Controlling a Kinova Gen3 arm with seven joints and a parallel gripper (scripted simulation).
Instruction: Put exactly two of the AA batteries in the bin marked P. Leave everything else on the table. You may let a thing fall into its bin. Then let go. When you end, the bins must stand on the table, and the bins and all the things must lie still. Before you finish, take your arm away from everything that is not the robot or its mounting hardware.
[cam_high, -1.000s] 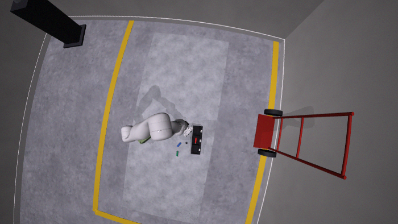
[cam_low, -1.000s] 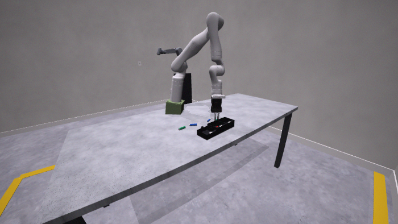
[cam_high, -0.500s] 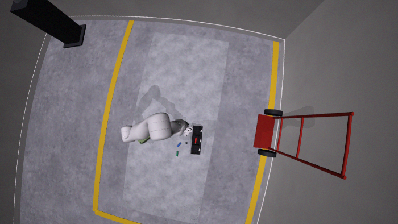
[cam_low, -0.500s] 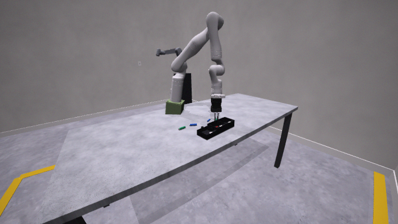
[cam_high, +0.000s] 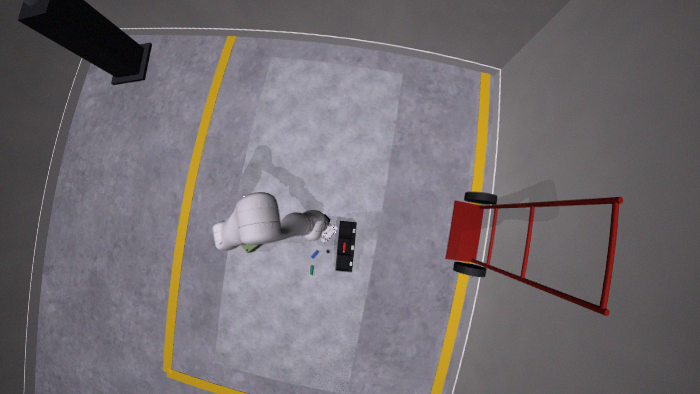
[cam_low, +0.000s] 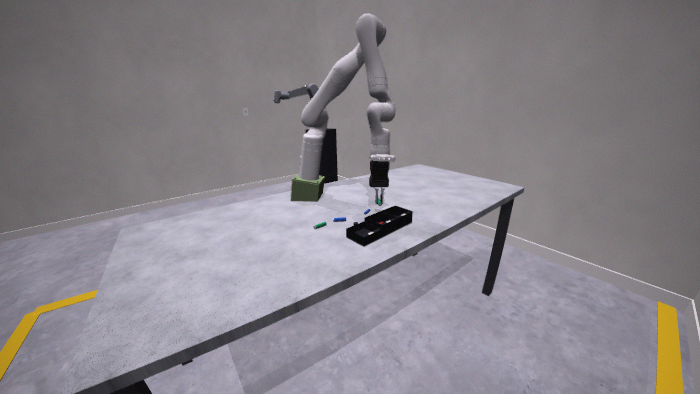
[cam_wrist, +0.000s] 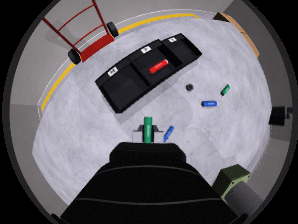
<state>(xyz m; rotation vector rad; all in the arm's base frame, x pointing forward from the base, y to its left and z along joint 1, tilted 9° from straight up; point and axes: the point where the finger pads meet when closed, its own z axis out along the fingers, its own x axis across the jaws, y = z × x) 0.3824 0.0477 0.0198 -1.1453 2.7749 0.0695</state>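
Now: hand 9 cm short of the black bin, 11 cm to the left of it and 4 cm above it. From my hand the other things lie so: small dark thing (14 cm to the right, 6 cm below); then red battery (8 cm ahead, 11 cm to the right, 5 cm below).
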